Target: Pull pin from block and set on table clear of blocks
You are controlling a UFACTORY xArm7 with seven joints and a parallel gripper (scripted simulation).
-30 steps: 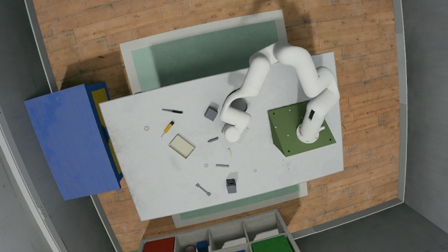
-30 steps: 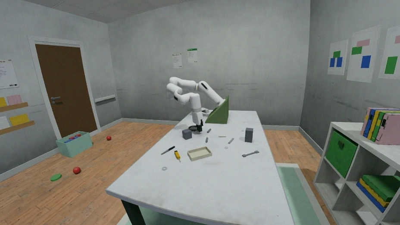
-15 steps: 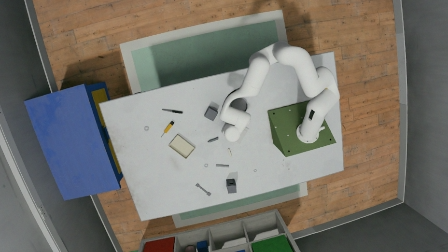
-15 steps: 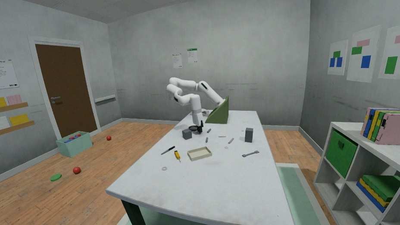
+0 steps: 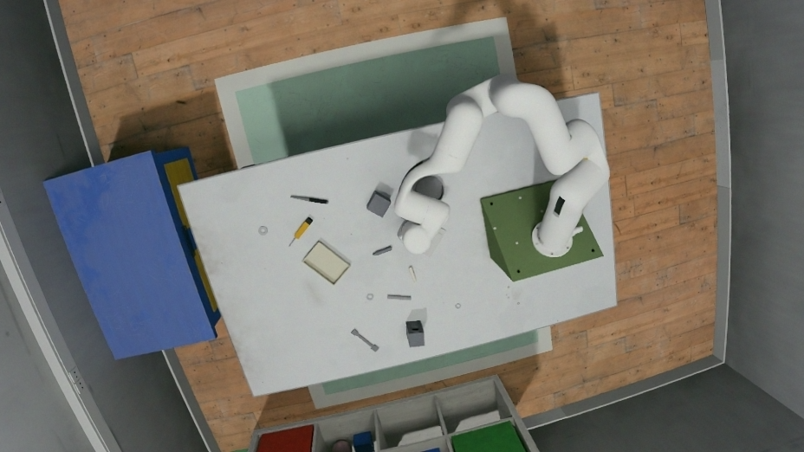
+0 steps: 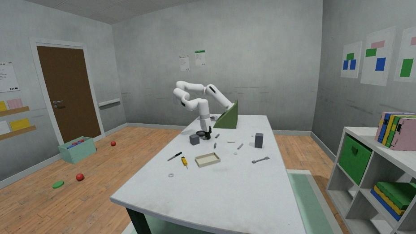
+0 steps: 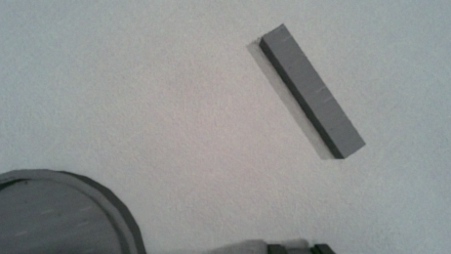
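The grey bar is 5 cm behind my hand, 7 cm to the left of it and 2 cm below it. Also, from my hand: cream peg (4 cm ahead, 19 cm to the left, 2 cm below); light grey pin (1 cm ahead, 1 cm to the right, 1 cm below); round dish (9 cm behind, 7 cm to the right, 2 cm below).
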